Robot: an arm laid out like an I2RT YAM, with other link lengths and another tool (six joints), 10 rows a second.
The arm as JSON. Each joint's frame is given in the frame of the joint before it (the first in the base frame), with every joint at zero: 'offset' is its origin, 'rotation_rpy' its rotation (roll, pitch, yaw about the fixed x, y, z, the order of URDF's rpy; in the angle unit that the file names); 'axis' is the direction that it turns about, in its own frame. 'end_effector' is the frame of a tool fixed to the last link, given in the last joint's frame.
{
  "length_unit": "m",
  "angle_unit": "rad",
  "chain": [
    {
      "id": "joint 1",
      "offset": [
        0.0,
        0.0,
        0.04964
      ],
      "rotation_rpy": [
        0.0,
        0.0,
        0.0
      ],
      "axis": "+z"
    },
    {
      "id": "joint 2",
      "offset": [
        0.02,
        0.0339,
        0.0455
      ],
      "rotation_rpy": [
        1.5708,
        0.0,
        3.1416
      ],
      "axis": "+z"
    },
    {
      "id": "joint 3",
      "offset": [
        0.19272,
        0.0,
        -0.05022
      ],
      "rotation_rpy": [
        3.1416,
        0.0,
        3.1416
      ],
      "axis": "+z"
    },
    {
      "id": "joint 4",
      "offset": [
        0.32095,
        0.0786,
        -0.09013
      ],
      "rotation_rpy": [
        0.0,
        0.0,
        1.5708
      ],
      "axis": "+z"
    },
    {
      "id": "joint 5",
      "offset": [
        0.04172,
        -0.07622,
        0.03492
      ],
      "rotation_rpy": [
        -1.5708,
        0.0,
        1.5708
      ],
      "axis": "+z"
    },
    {
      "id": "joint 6",
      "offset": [
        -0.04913,
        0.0,
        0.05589
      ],
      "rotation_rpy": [
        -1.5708,
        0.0,
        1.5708
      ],
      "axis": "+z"
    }
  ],
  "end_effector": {
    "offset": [
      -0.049,
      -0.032,
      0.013
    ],
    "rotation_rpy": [
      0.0,
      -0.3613,
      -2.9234
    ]
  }
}
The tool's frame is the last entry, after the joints.
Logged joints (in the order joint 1, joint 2, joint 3, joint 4, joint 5, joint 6), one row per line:
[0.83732, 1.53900, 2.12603, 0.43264, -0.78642, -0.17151]
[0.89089, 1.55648, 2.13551, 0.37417, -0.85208, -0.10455]
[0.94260, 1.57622, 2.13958, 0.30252, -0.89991, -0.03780]
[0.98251, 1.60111, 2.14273, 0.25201, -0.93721, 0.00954]
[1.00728, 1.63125, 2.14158, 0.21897, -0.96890, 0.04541]
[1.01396, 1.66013, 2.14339, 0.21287, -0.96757, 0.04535]
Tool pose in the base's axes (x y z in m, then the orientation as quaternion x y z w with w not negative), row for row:
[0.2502, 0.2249, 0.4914, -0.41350, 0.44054, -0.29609, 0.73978]
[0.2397, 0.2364, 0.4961, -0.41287, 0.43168, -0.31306, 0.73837]
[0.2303, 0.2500, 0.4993, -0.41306, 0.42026, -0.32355, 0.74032]
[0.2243, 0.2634, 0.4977, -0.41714, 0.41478, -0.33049, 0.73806]
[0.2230, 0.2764, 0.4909, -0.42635, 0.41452, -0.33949, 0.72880]
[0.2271, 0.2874, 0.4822, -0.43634, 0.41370, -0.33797, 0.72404]
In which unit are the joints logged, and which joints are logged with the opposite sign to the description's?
The joints are logged in radians. Opposite sign: joint 4, joint 5, joint 6.
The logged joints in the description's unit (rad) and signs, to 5 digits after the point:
[0.83732, 1.53900, 2.12603, -0.43264, 0.78642, 0.17151]
[0.89089, 1.55648, 2.13551, -0.37417, 0.85208, 0.10455]
[0.94260, 1.57622, 2.13958, -0.30252, 0.89991, 0.03780]
[0.98251, 1.60111, 2.14273, -0.25201, 0.93721, -0.00954]
[1.00728, 1.63125, 2.14158, -0.21897, 0.96890, -0.04541]
[1.01396, 1.66013, 2.14339, -0.21287, 0.96757, -0.04535]

